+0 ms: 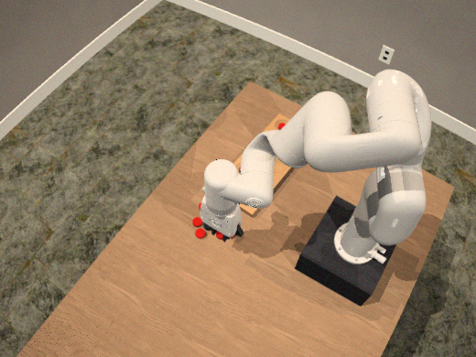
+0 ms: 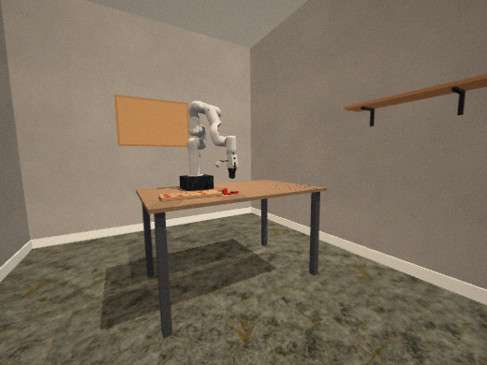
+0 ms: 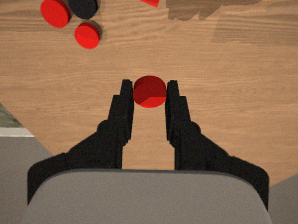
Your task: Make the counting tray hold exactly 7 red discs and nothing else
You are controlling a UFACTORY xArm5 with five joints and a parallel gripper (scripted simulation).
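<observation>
Right now the wooden counting tray is 320 mm to the right of my hand, 110 mm below it and 80 mm ahead of it. Round my hand: black disc: 120 mm below, 80 mm ahead, 30 mm to the right.
</observation>
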